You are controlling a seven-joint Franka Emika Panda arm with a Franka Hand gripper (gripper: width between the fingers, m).
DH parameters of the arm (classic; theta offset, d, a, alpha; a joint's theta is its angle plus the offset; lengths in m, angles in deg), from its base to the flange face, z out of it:
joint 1: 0 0.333 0 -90
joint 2: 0 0 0 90
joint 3: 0 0.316 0.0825 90
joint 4: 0 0 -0.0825 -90
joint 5: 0 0.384 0 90
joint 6: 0 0 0.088 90
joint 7: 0 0.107 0 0
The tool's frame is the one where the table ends.
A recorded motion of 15 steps. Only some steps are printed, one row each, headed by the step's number.
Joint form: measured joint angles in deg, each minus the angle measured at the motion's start. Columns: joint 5, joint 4, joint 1, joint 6, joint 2, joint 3, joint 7.
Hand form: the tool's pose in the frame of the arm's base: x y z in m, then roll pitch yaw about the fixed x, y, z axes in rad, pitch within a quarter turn. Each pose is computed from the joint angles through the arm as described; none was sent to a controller.
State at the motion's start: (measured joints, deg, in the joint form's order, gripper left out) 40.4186 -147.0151 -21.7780 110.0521 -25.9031 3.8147 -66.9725
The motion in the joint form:
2: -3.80 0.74 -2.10 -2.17 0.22 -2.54 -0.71
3: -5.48 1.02 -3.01 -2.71 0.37 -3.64 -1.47
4: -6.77 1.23 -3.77 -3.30 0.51 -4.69 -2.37
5: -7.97 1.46 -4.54 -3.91 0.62 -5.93 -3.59
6: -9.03 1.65 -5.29 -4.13 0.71 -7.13 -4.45
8: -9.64 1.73 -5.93 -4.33 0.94 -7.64 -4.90
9: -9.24 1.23 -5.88 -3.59 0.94 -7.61 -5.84
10: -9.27 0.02 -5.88 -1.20 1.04 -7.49 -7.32
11: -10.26 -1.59 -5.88 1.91 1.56 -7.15 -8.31
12: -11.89 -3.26 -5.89 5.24 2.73 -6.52 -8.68
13: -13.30 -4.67 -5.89 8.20 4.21 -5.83 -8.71
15: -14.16 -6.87 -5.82 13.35 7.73 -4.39 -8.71
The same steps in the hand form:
2: 0.3678 -0.1048 0.4176 -2.6466 -0.3737 0.4167
3: 0.3631 -0.1185 0.4177 -2.6571 -0.3659 0.4179
4: 0.3582 -0.1303 0.4174 -2.6624 -0.3619 0.4194
5: 0.3525 -0.1431 0.4175 -2.6678 -0.3627 0.4217
6: 0.3470 -0.1559 0.4177 -2.6754 -0.3636 0.4159
8: 0.3435 -0.1633 0.4163 -2.6761 -0.3600 0.4104
9: 0.3433 -0.1627 0.4133 -2.6821 -0.3705 0.4183
10: 0.3422 -0.1639 0.4053 -2.7100 -0.3782 0.4336
11: 0.3405 -0.1650 0.3916 -2.7439 -0.3633 0.4518
12: 0.3390 -0.1652 0.3735 -2.7733 -0.3286 0.4704
13: 0.3381 -0.1644 0.3555 -2.7921 -0.2928 0.4839
15: 0.3376 -0.1601 0.3214 -2.8026 -0.2417 0.4918

